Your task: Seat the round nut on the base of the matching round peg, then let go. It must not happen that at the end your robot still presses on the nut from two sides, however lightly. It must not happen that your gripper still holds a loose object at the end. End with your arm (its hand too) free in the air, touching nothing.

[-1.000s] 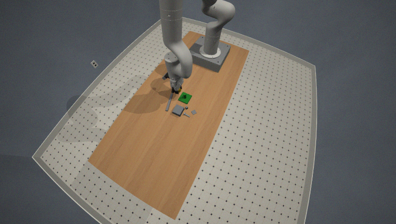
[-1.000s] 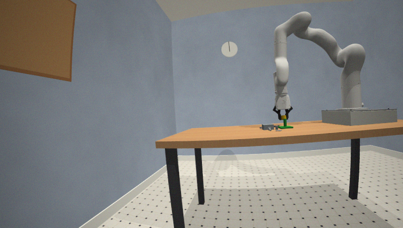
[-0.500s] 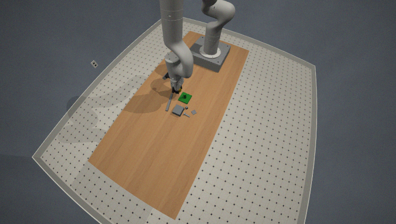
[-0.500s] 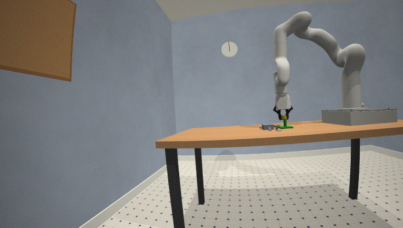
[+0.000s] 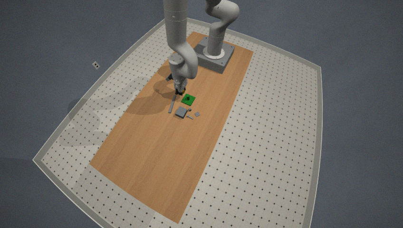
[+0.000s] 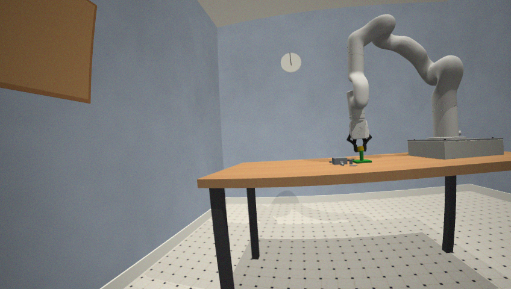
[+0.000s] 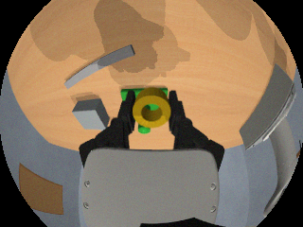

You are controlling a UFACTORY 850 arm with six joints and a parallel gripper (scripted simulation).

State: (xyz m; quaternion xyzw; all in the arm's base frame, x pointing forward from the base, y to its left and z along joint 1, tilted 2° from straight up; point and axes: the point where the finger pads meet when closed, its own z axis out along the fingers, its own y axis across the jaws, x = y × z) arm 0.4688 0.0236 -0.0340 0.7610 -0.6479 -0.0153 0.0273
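Now: hand 10 cm short of the long grey bar, 2 cm to the left of it and 7 cm above it. The rest, counted from my hand: grey block: 12 cm ahead, 9 cm to the left, 5 cm below; then small grey bolt: 11 cm ahead, 15 cm to the left, 6 cm below; then small grey plate: 6 cm ahead, 18 cm to the left, 7 cm below.
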